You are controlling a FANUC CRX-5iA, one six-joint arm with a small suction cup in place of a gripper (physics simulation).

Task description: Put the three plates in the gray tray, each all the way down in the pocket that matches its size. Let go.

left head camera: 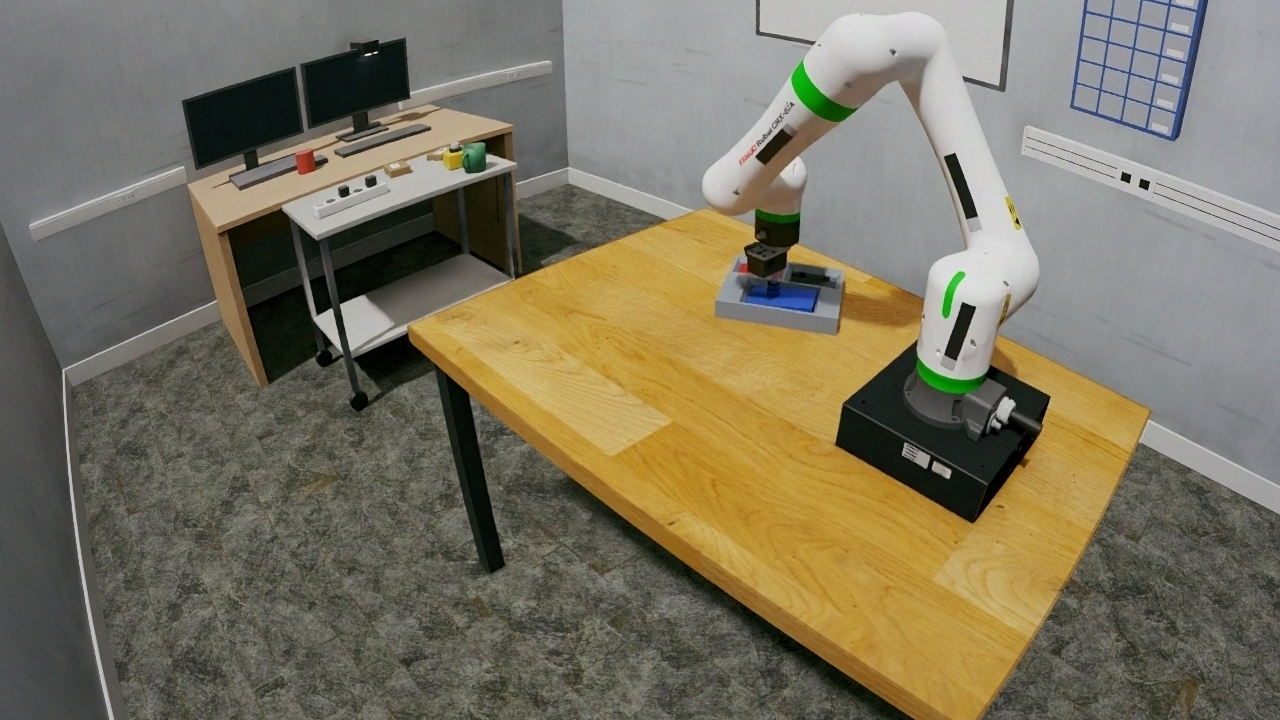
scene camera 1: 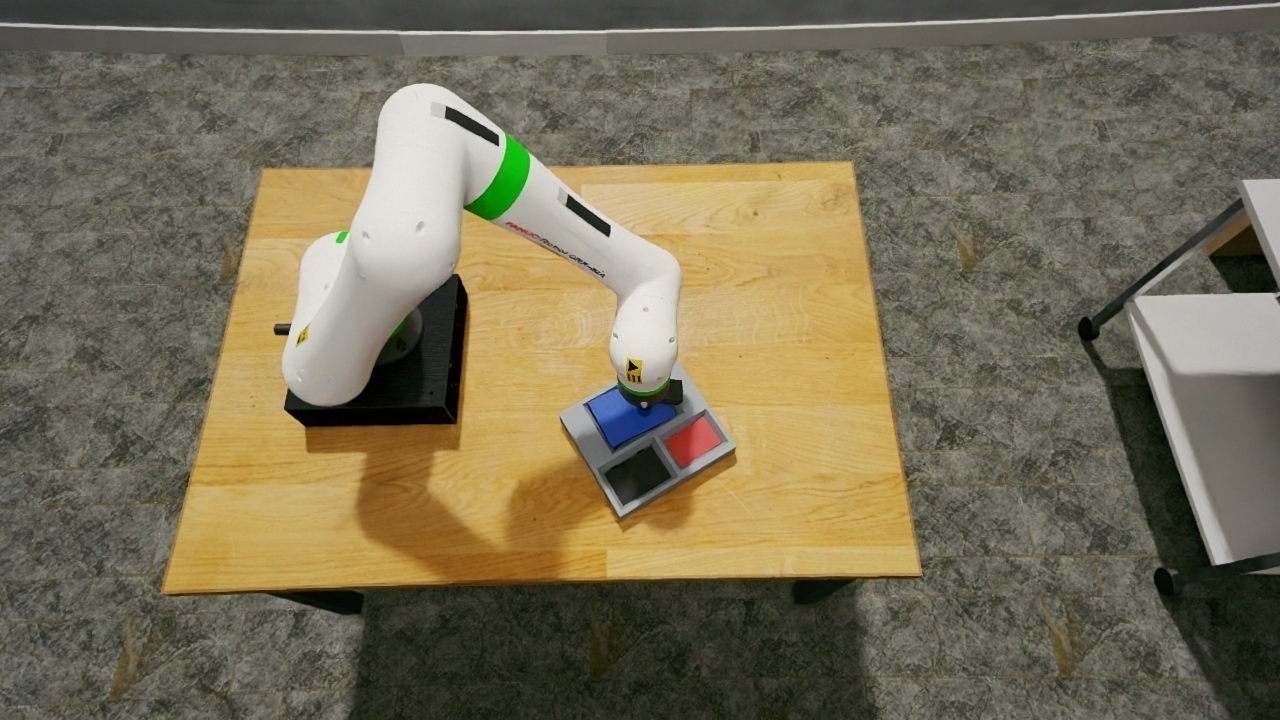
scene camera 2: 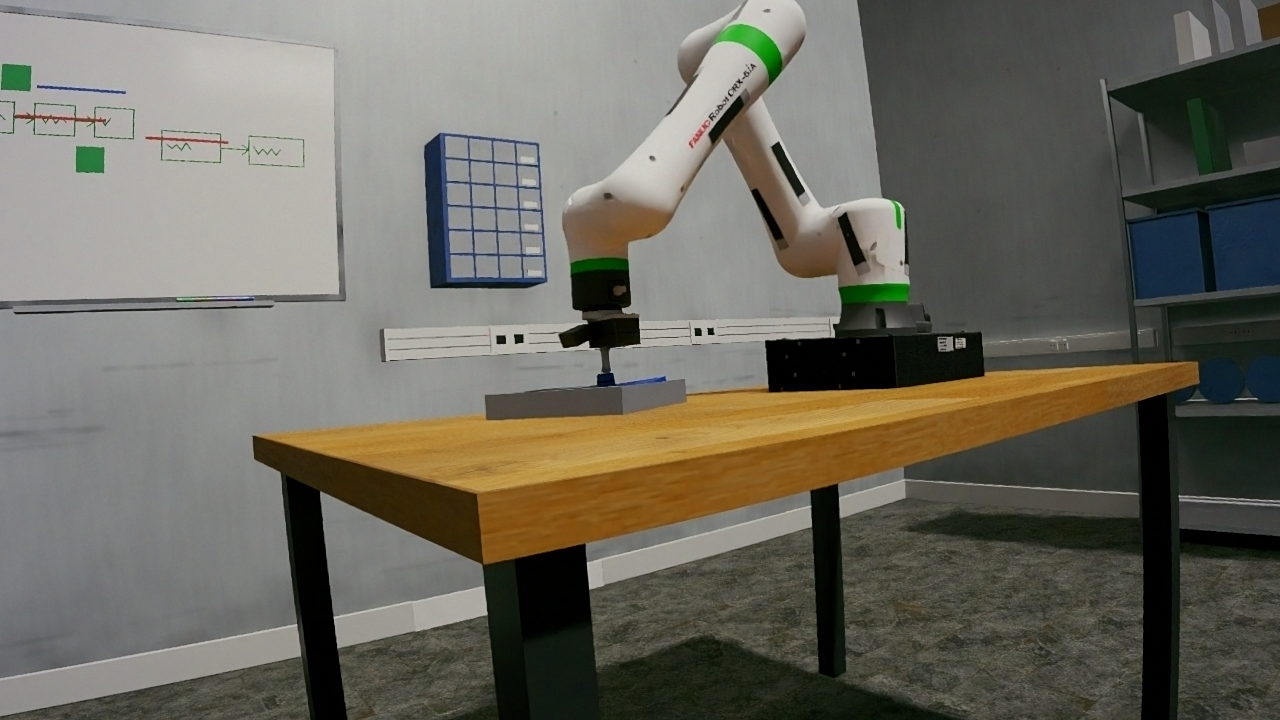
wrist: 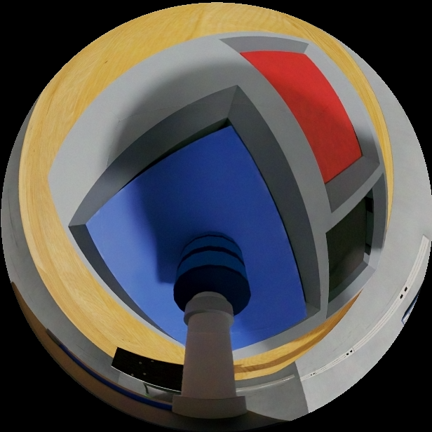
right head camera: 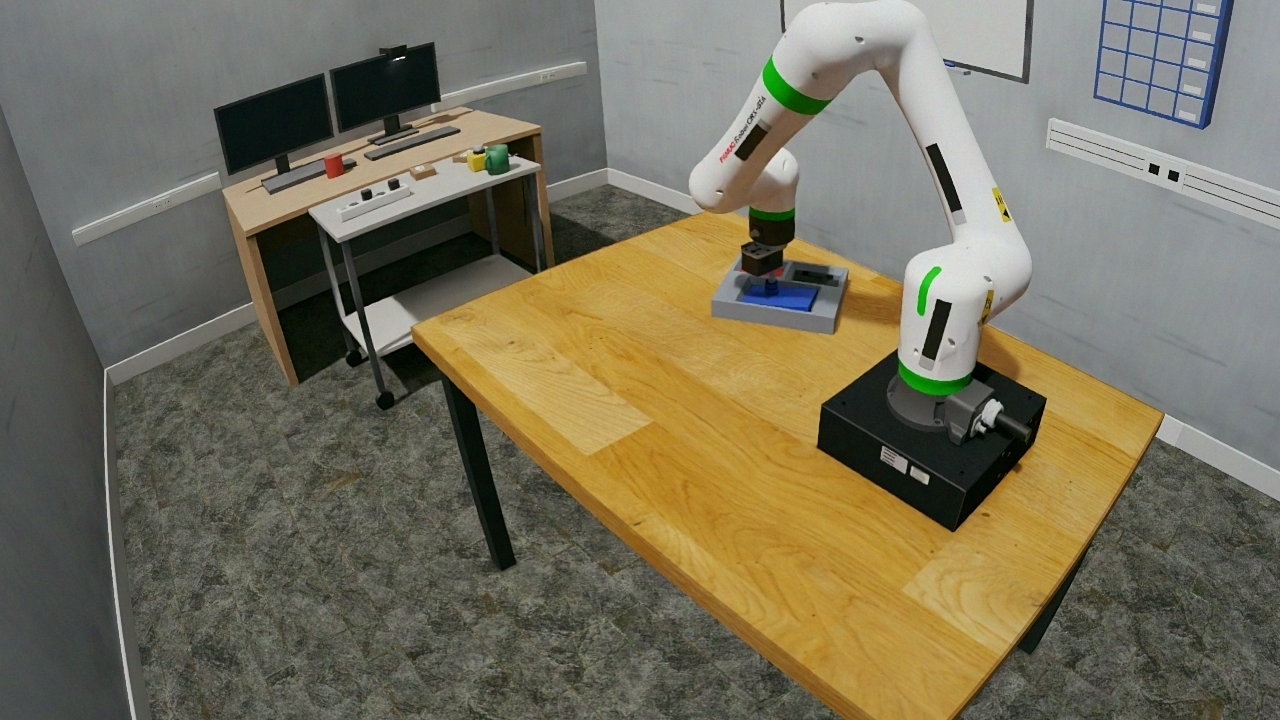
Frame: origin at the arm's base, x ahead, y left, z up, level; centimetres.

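Seen in the pictures: end effector, tool point: (left head camera: 772, 298) (scene camera 1: 644, 410) (right head camera: 771, 297); arm's base, origin of the base link: (left head camera: 943, 399) (scene camera 2: 875, 335) (right head camera: 929, 401).
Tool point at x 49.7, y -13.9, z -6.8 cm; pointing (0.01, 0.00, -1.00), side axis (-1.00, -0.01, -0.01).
Offsets run from my tool point to a thing's top centre. "pt": to the spot under its first point. Level surfaces: height alone.
The blue plate {dx -2.3, dy +0.0, dz +2.5 cm} (left head camera: 796, 300) (right head camera: 792, 298) (scene camera 1: 617, 420) (wrist: 200, 185) is in the largest pocket of the gray tray {dx +0.5, dy -4.4, dz +1.7 cm} (left head camera: 774, 317) (scene camera 1: 580, 429) (scene camera 2: 572, 402) (wrist: 120, 95). It looks slightly tilted: a blue edge {pt dx -7.3, dy +1.7, dz +2.0 cm} (scene camera 2: 651, 380) shows above the tray's rim on the robot base side in scene camera 2. My suction cup (left head camera: 773, 291) (right head camera: 771, 290) (scene camera 2: 605, 379) (wrist: 212, 260) is down on the blue plate and appears to hold it. The arm hides the cup in scene camera 1. The red plate {dx +9.2, dy -6.3, dz +0.8 cm} (scene camera 1: 691, 442) (wrist: 320, 115) and the black plate {dx -1.3, dy -12.7, dz -0.8 cm} (scene camera 1: 637, 474) (wrist: 346, 255) lie low in the two smaller pockets.
The tray stands on the wooden table {dz -2.2 cm} (left head camera: 581, 358) (scene camera 1: 760, 268) (scene camera 2: 716, 438). The black robot base (left head camera: 930, 465) (scene camera 1: 429, 376) (scene camera 2: 877, 362) stands on the same table. A white cart (left head camera: 402, 304) (scene camera 1: 1208, 402) and a desk (left head camera: 214, 205) with two monitors stand apart from the table.
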